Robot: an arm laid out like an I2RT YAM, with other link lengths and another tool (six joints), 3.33 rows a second.
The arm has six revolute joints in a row. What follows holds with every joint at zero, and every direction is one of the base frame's.
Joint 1 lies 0.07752 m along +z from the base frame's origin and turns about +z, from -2.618 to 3.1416 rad.
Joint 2 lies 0.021 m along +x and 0.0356 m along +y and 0.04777 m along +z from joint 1 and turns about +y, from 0 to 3.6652 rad.
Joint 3 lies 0.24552 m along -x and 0.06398 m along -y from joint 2 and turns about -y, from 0 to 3.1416 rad.
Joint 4 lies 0.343 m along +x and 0.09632 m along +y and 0.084 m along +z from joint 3 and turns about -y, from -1.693 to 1.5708 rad.
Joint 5 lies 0.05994 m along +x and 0.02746 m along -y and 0.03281 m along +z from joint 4 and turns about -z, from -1.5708 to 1.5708 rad.
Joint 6 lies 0.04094 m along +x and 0.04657 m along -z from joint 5 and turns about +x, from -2.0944 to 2.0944 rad.
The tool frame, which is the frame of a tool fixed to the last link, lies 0.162 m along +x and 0.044 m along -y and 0.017 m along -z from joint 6; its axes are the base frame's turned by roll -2.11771, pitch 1.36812 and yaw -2.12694 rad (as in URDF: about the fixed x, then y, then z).
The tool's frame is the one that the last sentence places.
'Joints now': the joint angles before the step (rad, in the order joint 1, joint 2, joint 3, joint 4, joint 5, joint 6). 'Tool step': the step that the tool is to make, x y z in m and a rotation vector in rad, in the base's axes. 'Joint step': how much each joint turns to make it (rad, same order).
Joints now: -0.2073 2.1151 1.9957 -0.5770 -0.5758 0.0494
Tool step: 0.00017 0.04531 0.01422 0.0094 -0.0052 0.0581
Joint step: 0.0660 0.0000 0.0358 -0.0240 -0.0004 0.0153
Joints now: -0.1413 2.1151 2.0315 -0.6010 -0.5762 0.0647
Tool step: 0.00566 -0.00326 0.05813 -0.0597 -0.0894 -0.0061
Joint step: 0.0087 -0.0034 0.1241 -0.0485 0.0401 -0.0336
